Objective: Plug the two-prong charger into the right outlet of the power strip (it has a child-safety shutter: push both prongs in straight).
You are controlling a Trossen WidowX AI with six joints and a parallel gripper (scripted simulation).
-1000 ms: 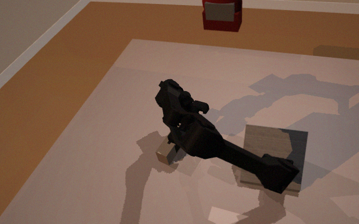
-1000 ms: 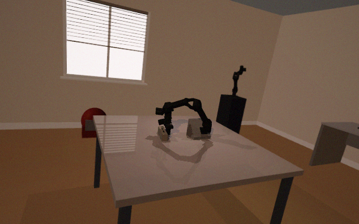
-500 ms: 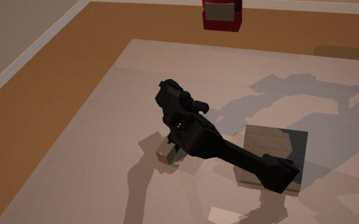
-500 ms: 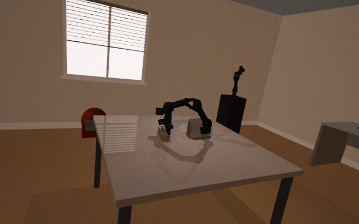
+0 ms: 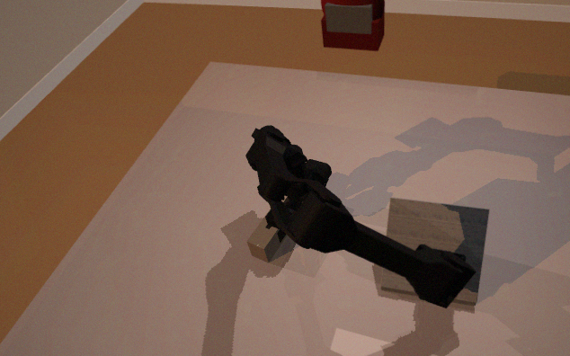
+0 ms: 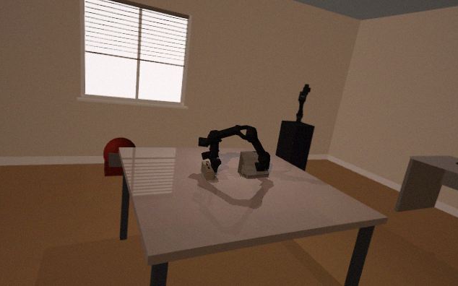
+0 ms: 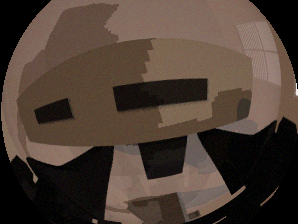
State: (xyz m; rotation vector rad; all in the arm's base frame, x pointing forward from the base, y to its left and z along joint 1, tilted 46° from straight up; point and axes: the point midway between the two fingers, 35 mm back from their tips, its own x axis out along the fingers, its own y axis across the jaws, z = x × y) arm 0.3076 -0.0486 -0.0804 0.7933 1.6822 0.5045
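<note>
Now: gripper tip 20 mm short of the black two-prong charger and 10 mm below it.
</note>
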